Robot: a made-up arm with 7 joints. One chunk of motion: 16 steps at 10 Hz.
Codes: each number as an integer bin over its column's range. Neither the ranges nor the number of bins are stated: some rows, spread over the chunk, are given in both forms.
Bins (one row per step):
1: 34 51 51 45 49 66
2: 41 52 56 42 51 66
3: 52 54 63 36 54 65
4: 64 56 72 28 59 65
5: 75 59 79 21 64 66
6: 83 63 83 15 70 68
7: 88 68 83 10 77 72
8: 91 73 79 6 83 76
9: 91 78 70 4 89 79
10: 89 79 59 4 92 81
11: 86 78 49 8 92 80
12: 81 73 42 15 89 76
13: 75 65 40 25 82 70
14: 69 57 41 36 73 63
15: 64 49 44 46 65 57
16: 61 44 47 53 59 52
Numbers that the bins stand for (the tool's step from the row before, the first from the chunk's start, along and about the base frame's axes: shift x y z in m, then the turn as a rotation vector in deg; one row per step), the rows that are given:
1: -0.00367 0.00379 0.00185 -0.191 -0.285 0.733
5: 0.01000 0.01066 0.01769 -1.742 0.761 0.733
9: 0.01533 0.02697 0.01260 -2.841 2.503 1.547
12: 0.01200 0.02268 -0.00324 -2.130 2.503 1.360
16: 0.00533 -0.00222 -0.00041 0.326 0.412 -0.143
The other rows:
2: -0.00133 0.00465 0.00468 -0.385 -0.145 0.733
3: 0.00233 0.00636 0.00864 -0.773 0.064 0.671
4: 0.00633 0.00808 0.01373 -1.290 0.412 0.671
6: 0.01267 0.01409 0.01995 -2.130 1.179 0.859
7: 0.01433 0.01838 0.01995 -2.454 1.667 1.109
8: 0.01533 0.02268 0.01769 -2.712 2.085 1.360
10: 0.01467 0.02783 0.00637 -2.841 2.712 1.673
11: 0.01367 0.02697 0.00072 -2.583 2.712 1.610
13: 0.01000 0.01581 -0.00437 -1.484 2.015 0.984
14: 0.00800 0.00894 -0.00381 -0.773 1.388 0.545
15: 0.00633 0.00207 -0.00211 -0.126 0.830 0.170

